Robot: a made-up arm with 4 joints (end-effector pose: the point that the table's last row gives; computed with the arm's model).
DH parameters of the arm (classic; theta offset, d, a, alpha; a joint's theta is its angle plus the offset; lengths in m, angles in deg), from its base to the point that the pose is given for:
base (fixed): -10 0 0.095 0
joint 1: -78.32 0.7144 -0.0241 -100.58
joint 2: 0 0.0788 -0.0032 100.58
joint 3: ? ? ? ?
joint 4: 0 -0.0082 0.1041 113.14
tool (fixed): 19.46 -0.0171 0 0
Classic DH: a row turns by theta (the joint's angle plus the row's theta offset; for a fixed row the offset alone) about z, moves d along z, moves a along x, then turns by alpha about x.
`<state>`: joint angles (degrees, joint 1 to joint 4).
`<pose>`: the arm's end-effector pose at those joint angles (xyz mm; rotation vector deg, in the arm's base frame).
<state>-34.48 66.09 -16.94 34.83</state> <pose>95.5 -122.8 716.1 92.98 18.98 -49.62</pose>
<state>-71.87 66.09 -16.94 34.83</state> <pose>30.6 -102.1 716.1 100.49 -12.62 -77.22</pose>
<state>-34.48 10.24 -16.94 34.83</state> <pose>141.3 -81.3 802.1 34.75 23.42 -62.56</pose>
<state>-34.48 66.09 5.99 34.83</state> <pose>107.1 -131.9 716.9 83.27 9.35 -29.78</pose>
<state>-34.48 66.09 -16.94 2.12</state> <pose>92.3 -179.6 732.9 69.21 -6.80 -57.30</pose>
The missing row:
joint 3: 68.86 0.1758 -0.0541 -113.14
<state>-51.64 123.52 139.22 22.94</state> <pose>47.3 -124.0 673.3 0.44 -100.44 28.26</pose>
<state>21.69 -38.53 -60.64 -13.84</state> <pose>131.2 111.0 874.4 -36.61 -34.97 -23.36</pose>
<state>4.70 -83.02 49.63 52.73</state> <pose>163.7 104.2 742.2 -89.12 52.34 4.06</pose>
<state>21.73 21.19 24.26 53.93</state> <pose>174.5 -25.7 772.1 18.02 53.40 26.72</pose>
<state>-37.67 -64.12 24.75 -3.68</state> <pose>289.5 65.9 770.0 -55.28 28.79 3.30</pose>
